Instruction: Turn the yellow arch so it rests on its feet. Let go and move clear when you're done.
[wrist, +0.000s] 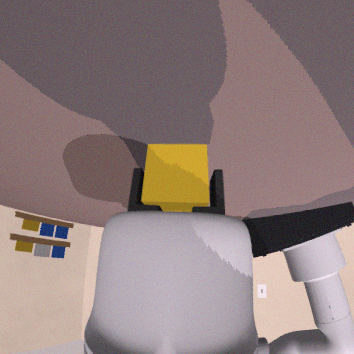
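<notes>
The yellow arch (176, 175) is in the middle of the wrist view, between the two black fingers. One flat, nearly square face shows, partly in shadow. A narrow strip of its side shows at the lower edge, and the rest is hidden by the gripper's body. Its cut-out and feet do not show, so its pose cannot be told from this view. My gripper (177, 171) is open around the arch, with a finger on each side. The left finger is very close to it, and a thin gap shows at the right finger.
The table top (280, 115) lies beyond the arch, with broad dark shadows. A black plate-like part (302, 227) on a light grey arm link (327, 300) is at the lower right. Wall shelves (42, 243) with coloured bins are at the far left.
</notes>
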